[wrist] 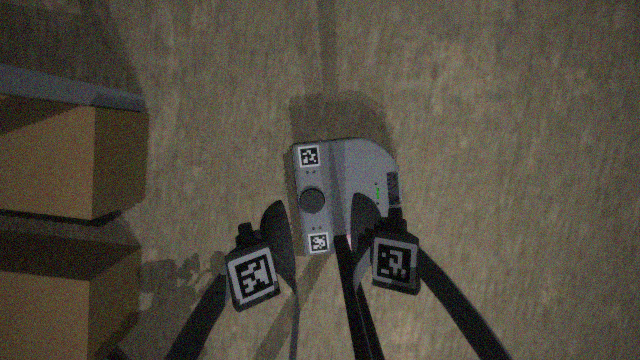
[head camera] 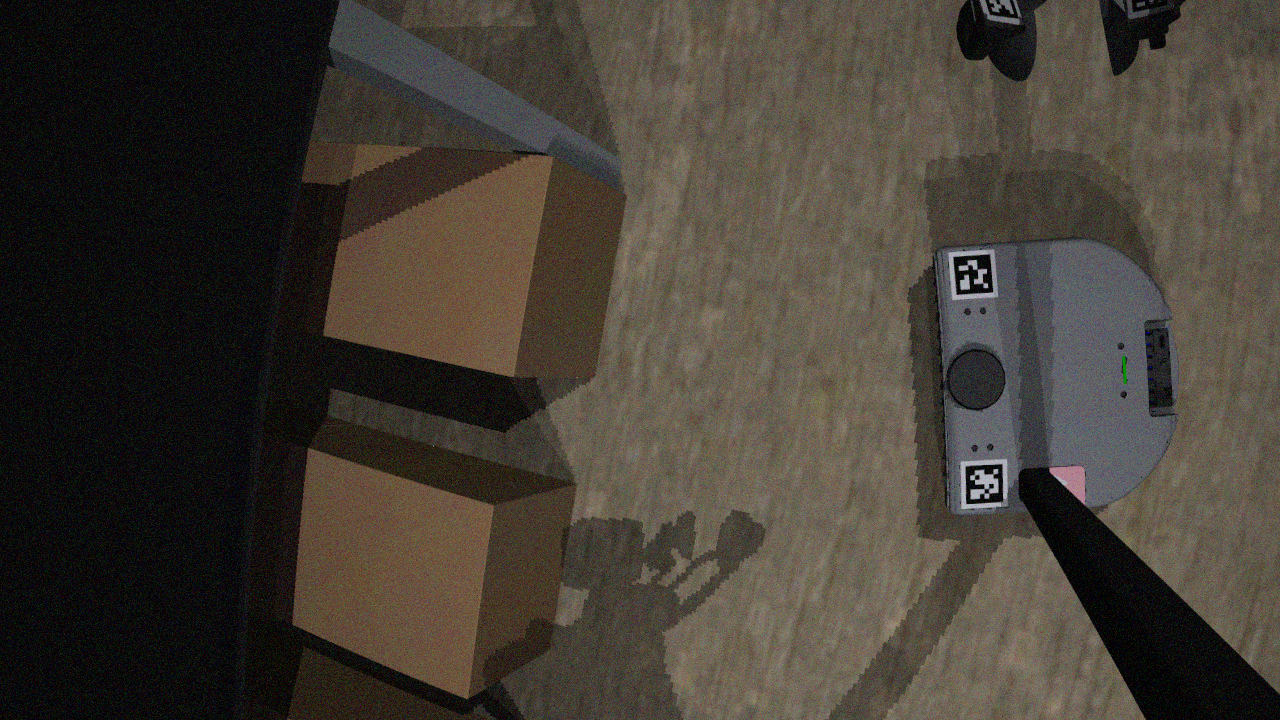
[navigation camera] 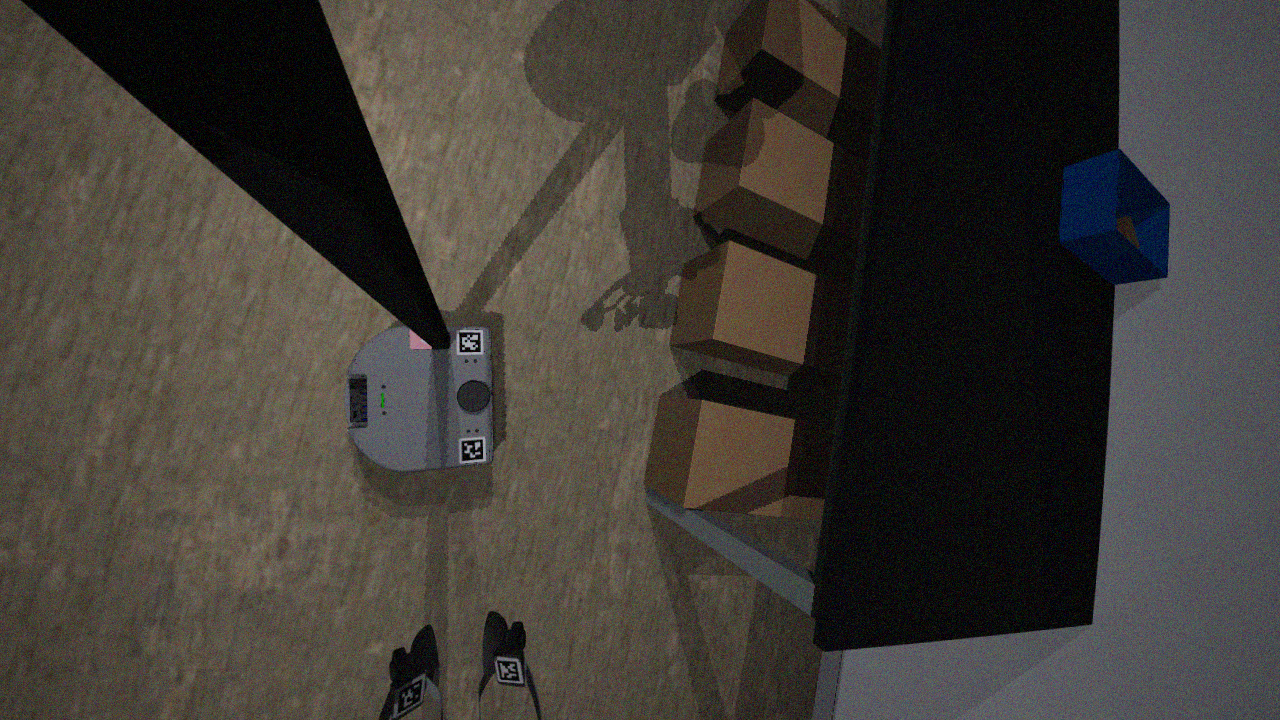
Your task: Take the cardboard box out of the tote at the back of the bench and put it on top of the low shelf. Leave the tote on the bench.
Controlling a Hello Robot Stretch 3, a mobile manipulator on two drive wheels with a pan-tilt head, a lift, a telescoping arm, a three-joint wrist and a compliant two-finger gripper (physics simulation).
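Places are measured from the robot's base along level axes (x ahead, y right, z down), in millimetres.
Pixels of known places: gripper, fingertip midpoint: (head camera: 1056,43) (navigation camera: 461,635); robot's base, link origin: (head camera: 975,379) (navigation camera: 471,393).
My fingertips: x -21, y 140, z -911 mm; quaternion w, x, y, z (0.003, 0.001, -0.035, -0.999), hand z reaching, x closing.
Observation:
Ahead of a thing's pixels: the offset from my fingertips to its top centre. "pt": to the spot under its first point. Level surfaces: height alone.
The blue tote @(dx +1468, dy -517, dz +49 mm) (navigation camera: 1084,205) stands at the back edge of the black bench @(dz +149 mm) (navigation camera: 966,429) (head camera: 134,358) in the navigation view, beside the pale wall. A small brown part of the cardboard box @(dx +1546, dy -491, dz +96 mm) (navigation camera: 1127,231) shows inside it; the rest is hidden by the tote's walls. My gripper (head camera: 1069,44) (navigation camera: 462,646) (wrist: 320,222) is open with nothing between its fingers. It hangs above the floor near my base, well away from the tote. The tote does not show in the head or wrist views. The low shelf does not show in these views.
Several large brown boxes (head camera: 438,268) (navigation camera: 760,304) (wrist: 45,170) stand along the front of the bench, low beside its grey leg frame @(pt dx +544, dy +209, dz +403 mm) (head camera: 447,80) (navigation camera: 742,555). My base (head camera: 1074,376) (navigation camera: 411,398) (wrist: 350,175) and dark mast (head camera: 1154,600) (navigation camera: 268,179) show too.

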